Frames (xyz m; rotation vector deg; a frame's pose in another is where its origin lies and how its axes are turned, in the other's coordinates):
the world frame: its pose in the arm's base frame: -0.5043 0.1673 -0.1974 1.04 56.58 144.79
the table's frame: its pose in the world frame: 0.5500 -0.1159 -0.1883 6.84 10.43 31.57
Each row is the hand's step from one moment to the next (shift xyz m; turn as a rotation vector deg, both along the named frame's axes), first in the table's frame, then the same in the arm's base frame.
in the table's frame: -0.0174 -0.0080 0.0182 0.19 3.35 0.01
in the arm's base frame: 0.0158 0.0208 0.0039 0.37 -2.19 2.51
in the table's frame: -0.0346 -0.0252 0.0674 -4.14 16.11 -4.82
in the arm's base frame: 0.0298 0.0709 0.0215 6.76 -13.65 8.25
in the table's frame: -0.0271 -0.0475 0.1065 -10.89 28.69 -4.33
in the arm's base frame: 0.0187 0.1139 0.0317 15.50 -20.72 17.06
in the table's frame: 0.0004 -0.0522 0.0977 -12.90 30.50 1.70
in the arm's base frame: -0.0092 0.1073 0.0258 17.78 -17.14 22.13
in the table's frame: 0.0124 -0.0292 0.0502 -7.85 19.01 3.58
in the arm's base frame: -0.0171 0.0553 0.0130 10.89 -8.81 15.48
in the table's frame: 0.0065 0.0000 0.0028 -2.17 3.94 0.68
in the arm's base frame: -0.0064 0.0014 0.0027 2.79 -1.81 3.10
